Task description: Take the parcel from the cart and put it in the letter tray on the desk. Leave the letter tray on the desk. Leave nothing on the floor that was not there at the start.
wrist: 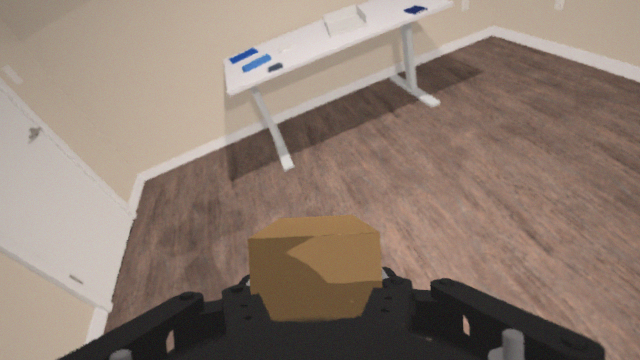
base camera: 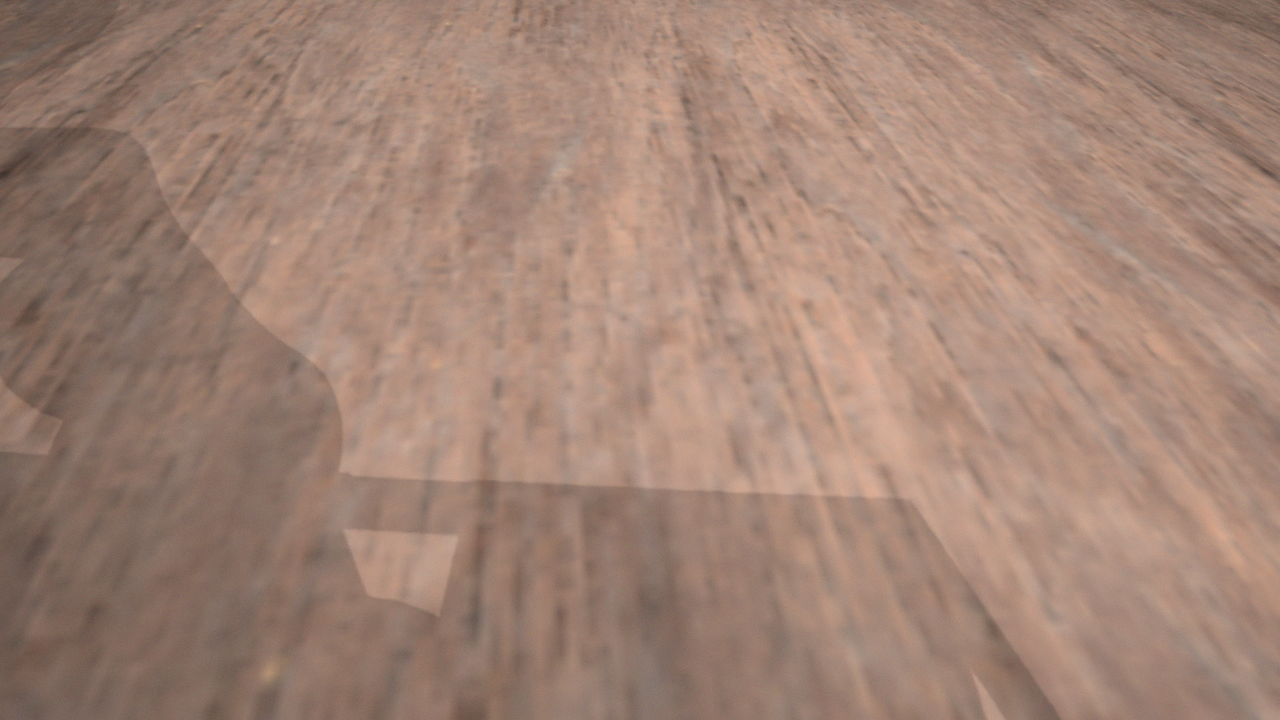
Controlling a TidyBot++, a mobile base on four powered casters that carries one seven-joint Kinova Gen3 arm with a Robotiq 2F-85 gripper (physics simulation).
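Places are measured from the arm's base along level axes (x back, y up, z left), in millimetres.
Where they show: gripper, between the fingertips: (wrist: 318, 279).
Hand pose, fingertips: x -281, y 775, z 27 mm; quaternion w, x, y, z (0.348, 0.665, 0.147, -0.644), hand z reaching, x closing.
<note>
Each offset is from my fingertips to the top centre of the thing. Level surfaces: height alone.
The parcel {dx +5, dy +65, dz -1 mm} (wrist: 315, 270), a brown box, is held between the fingers of my gripper (wrist: 318, 279) at the bottom centre of the wrist view. The gripper is shut on it. The white desk {dy -451 mm} (wrist: 312, 46) stands against the wall, some way off across the floor, at the top of the wrist view. The letter tray (wrist: 345, 22), white and shallow, sits on the desk towards its right part, apart from the parcel. The cart does not show in either view.
Two blue items (wrist: 243, 55) {dx -1936, dy -421, dz +231 mm} (wrist: 256, 63) and a small dark item {dx -1738, dy -433, dz +110 mm} (wrist: 275, 67) lie at the desk's left end, a dark blue item (wrist: 415, 9) at its right. Desk legs (wrist: 272, 130) (wrist: 409, 57) reach the wooden floor {dy -1171 mm} (base camera: 626, 268) (wrist: 450, 175). A white door (wrist: 55, 200) is at left.
</note>
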